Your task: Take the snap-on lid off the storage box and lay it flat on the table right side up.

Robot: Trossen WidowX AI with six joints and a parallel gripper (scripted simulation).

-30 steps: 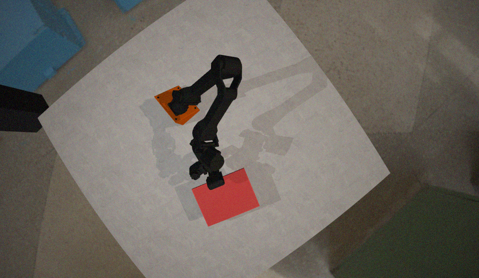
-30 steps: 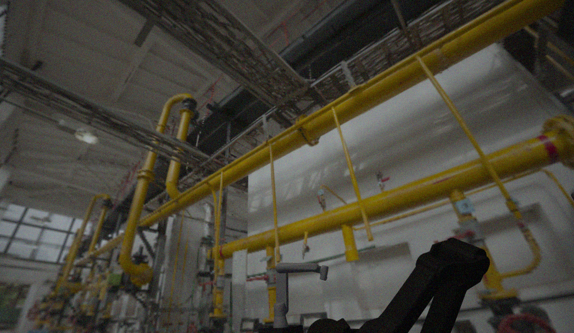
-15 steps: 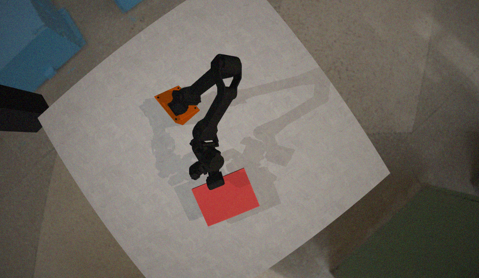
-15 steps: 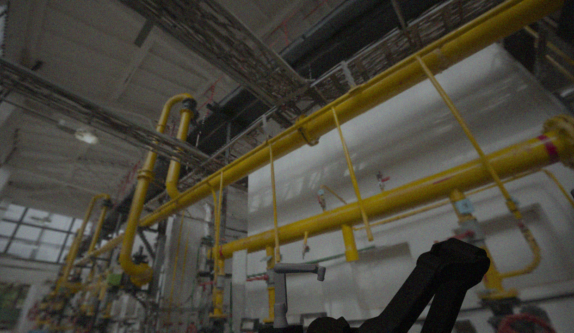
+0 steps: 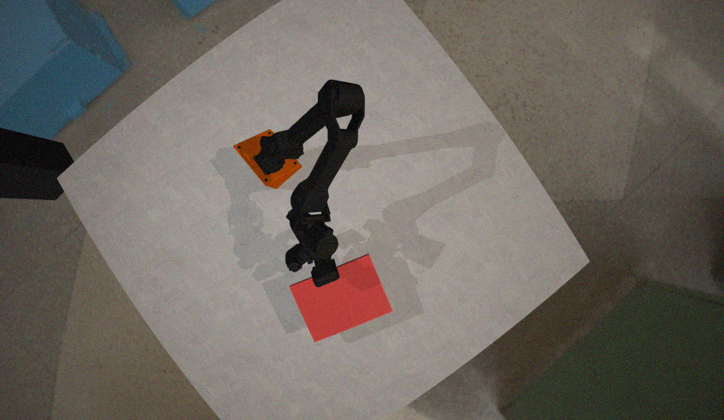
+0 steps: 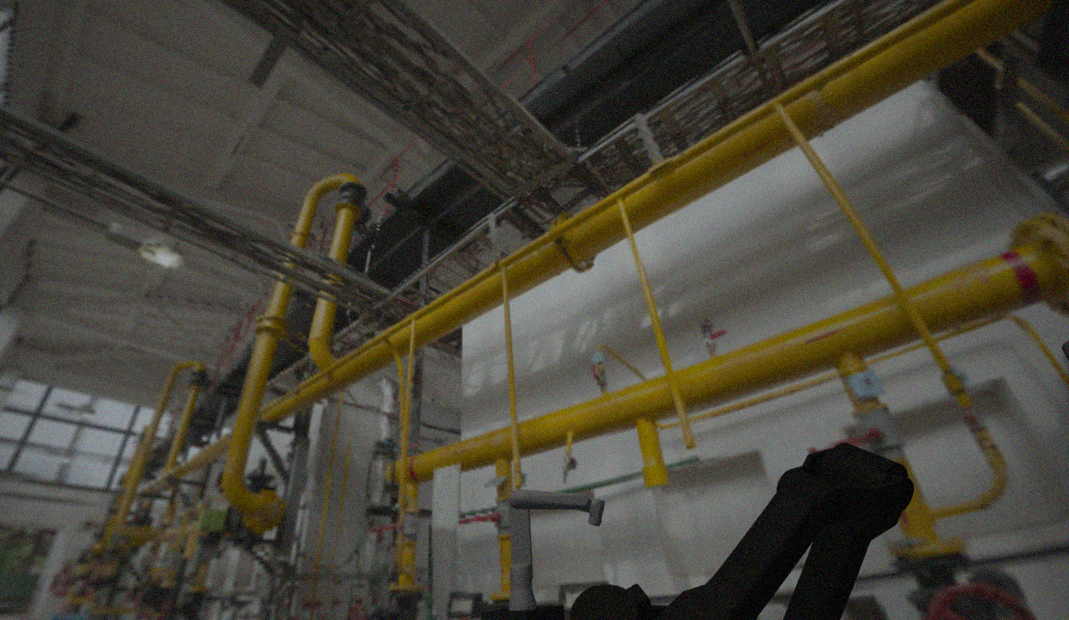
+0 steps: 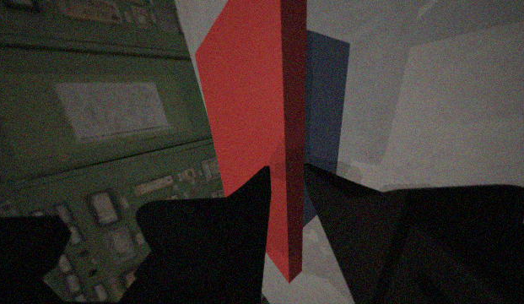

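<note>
Now: gripper tip 7 cm short of the red lid and 2 cm to the left of it. Round my gripper tip: storage box 7 cm ahead, 2 cm to the right, 5 cm below.
</note>
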